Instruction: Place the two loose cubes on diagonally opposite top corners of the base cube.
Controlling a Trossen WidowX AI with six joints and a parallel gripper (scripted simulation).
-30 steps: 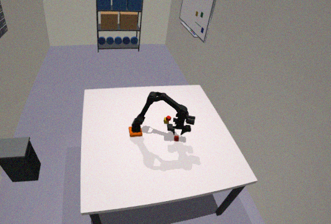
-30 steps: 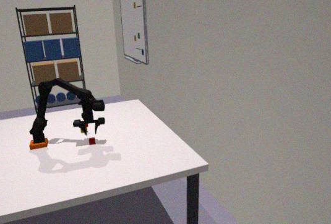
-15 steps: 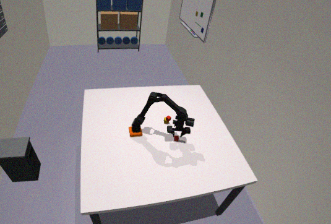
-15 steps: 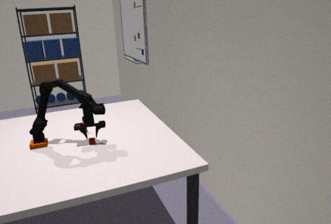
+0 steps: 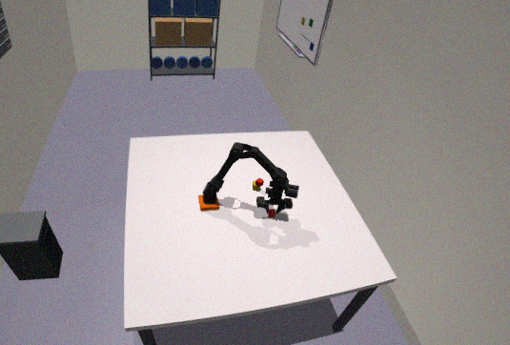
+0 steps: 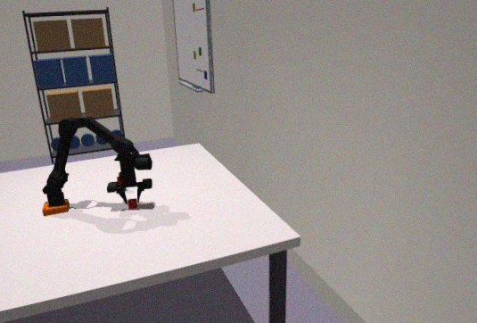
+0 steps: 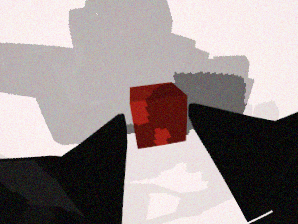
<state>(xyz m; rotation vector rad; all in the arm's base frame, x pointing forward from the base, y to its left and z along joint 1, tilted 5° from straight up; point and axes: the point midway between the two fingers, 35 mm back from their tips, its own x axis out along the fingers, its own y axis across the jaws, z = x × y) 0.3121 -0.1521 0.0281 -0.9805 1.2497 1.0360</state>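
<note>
Now: gripper tip 1 cm past the red cube, 21 cm to the right of it and 4 cm below it. Round my gripper tip: yellow base cube: 2 cm behind, 22 cm to the left.
</note>
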